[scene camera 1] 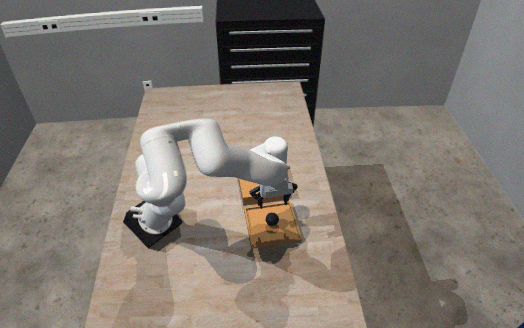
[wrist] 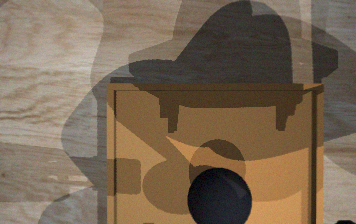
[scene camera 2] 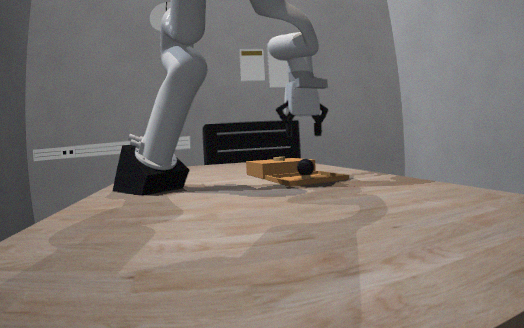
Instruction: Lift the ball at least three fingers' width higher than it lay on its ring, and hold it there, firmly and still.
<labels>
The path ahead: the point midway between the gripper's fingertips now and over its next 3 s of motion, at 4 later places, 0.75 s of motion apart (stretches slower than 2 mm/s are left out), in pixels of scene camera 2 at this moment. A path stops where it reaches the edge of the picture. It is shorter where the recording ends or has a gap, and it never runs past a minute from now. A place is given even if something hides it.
The gripper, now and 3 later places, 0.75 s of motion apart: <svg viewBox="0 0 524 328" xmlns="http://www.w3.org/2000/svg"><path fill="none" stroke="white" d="M304 136L303 163L305 172L304 147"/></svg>
</labels>
